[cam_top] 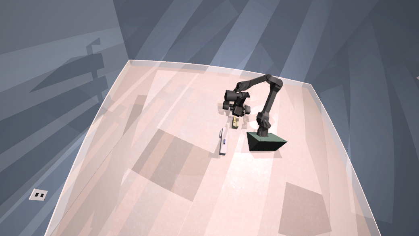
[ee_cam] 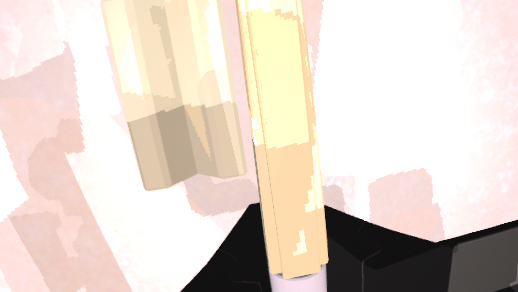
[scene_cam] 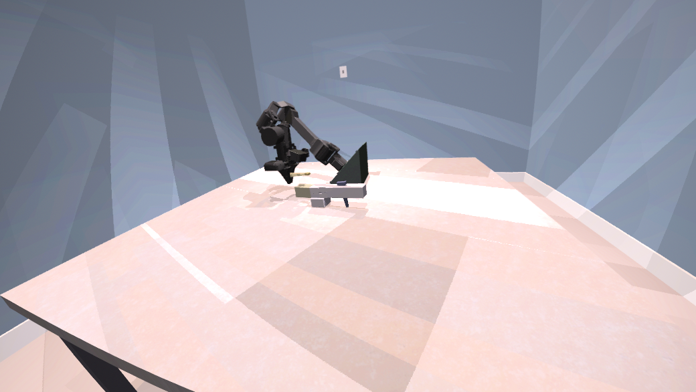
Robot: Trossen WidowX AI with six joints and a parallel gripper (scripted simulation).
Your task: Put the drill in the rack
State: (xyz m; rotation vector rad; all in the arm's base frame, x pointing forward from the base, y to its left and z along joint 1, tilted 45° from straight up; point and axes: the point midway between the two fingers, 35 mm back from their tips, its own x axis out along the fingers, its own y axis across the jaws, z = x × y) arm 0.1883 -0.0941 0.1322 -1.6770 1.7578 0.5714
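My gripper tip is now 10 mm short of the drill, 40 mm to the right of it and 40 mm below it. From my gripper tip the other things lie so: rack (20 mm behind, 50 mm to the left, 40 mm below); then blue key (80 mm ahead, 230 mm to the left).
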